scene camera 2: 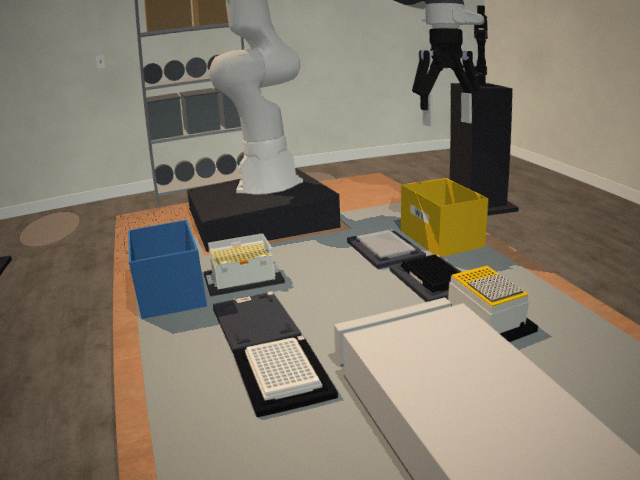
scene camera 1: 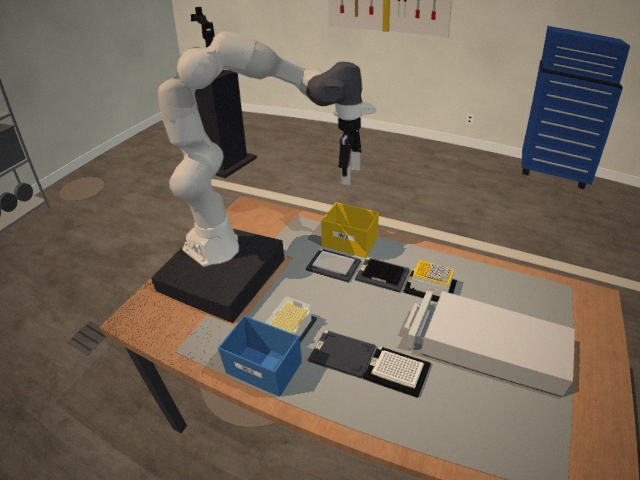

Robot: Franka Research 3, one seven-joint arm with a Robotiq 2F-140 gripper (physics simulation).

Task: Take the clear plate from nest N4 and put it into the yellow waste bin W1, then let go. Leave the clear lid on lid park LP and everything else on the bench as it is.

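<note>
My gripper (scene camera 1: pixel 351 170) (scene camera 2: pixel 446 114) is open and empty, high above the yellow waste bin W1 (scene camera 1: pixel 336 244) (scene camera 2: pixel 462 227), its fingertips well clear of the rim. The bin stands upright at the back of the bench; its floor is hidden by its walls, and the clear plate does not show in either view. The clear lid (scene camera 1: pixel 334 263) (scene camera 2: pixel 386 243) lies flat on a dark holder beside the bin. A bare dark nest (scene camera 1: pixel 343 353) (scene camera 2: pixel 258 320) lies between the blue bin and a white well plate; its label cannot be read.
A blue bin (scene camera 1: pixel 259 361) (scene camera 2: pixel 168 279) and a yellow-topped tip rack (scene camera 1: pixel 289 316) (scene camera 2: pixel 241 268) stand near the robot base. A black plate (scene camera 1: pixel 383 271) (scene camera 2: pixel 430 272), another tip rack (scene camera 1: pixel 432 276) (scene camera 2: pixel 488 299), the white well plate (scene camera 1: pixel 398 368) (scene camera 2: pixel 283 365) and a large pale box (scene camera 1: pixel 501 341) (scene camera 2: pixel 465 382) stand farther out.
</note>
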